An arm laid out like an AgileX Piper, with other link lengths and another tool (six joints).
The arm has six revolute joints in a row. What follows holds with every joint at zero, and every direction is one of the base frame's. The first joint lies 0.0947 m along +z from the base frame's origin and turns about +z. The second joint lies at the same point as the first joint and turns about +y. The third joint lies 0.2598 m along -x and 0.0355 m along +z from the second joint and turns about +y. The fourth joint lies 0.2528 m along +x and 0.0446 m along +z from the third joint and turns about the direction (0.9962, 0, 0.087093). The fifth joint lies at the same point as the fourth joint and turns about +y. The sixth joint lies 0.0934 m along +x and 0.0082 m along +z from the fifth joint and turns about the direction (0.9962, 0, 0.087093). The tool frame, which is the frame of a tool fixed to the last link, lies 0.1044 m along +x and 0.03 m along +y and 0.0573 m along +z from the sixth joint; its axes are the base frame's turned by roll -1.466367, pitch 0.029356 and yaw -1.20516 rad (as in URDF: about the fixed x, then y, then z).
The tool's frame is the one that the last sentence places.
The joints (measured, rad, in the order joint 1, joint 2, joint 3, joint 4, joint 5, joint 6), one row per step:
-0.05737 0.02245 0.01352 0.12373 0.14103 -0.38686
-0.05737 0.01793 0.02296 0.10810 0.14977 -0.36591
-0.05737 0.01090 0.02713 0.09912 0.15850 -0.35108
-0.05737 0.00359 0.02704 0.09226 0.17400 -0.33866
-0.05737 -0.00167 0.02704 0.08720 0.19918 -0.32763
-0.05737 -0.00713 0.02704 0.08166 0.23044 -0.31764
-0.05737 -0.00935 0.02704 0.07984 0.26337 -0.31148
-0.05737 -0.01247 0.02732 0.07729 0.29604 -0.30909
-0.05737 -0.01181 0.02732 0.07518 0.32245 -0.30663
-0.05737 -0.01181 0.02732 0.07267 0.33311 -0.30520
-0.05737 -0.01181 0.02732 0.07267 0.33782 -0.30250
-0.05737 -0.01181 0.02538 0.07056 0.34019 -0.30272
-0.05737 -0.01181 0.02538 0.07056 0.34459 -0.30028
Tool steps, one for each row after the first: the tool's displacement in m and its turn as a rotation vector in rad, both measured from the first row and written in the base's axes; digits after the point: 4 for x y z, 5 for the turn. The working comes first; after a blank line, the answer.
Tool pose at each row, in the base's axes (x y z in m, rotation vector in rad; the steps are taken from these numbers as rounded here):
0.2022 0.0335 0.1920 -1.56831 0.95929 -1.02017
0.2025 0.0330 0.1869 -1.57157 0.97237 -1.00814
0.2022 0.0327 0.1848 -1.56986 0.97946 -1.00108
0.2018 0.0326 0.1834 -1.56997 0.98725 -0.99206
0.2017 0.0326 0.1795 -1.57691 1.00271 -0.97356
0.2015 0.0327 0.1743 -1.58856 1.02159 -0.95139
0.2014 0.0330 0.1682 -1.60312 1.04320 -0.92500
0.2010 0.0334 0.1619 -1.62092 1.06244 -0.90149
0.2008 0.0337 0.1564 -1.63633 1.08035 -0.87986
0.2007 0.0338 0.1541 -1.64331 1.08733 -0.87222
0.2006 0.0337 0.1533 -1.64356 1.09160 -0.86714
0.2005 0.0337 0.1536 -1.64582 1.09129 -0.86824
0.2005 0.0337 0.1528 -1.64612 1.09525 -0.86354

0.0003 -0.0005 -0.0051 0.00598 0.01363 -0.00175
0.0000 -0.0008 -0.0072 0.01206 0.01935 -0.00282
-0.0004 -0.0009 -0.0086 0.01791 0.02726 -0.00309
-0.0005 -0.0009 -0.0125 0.02478 0.04691 -0.00261
-0.0007 -0.0008 -0.0177 0.03038 0.07252 -0.00201
-0.0008 -0.0005 -0.0238 0.03612 0.10299 -0.00082
-0.0012 -0.0001 -0.0301 0.03733 0.13277 0.00058
-0.0014 0.0002 -0.0356 0.03896 0.15979 0.00147
-0.0015 0.0003 -0.0379 0.03839 0.17051 0.00146
-0.0016 0.0002 -0.0387 0.04127 0.17510 0.00126
-0.0017 0.0002 -0.0384 0.03897 0.17566 0.00112
-0.0017 0.0002 -0.0392 0.04158 0.17996 0.00092

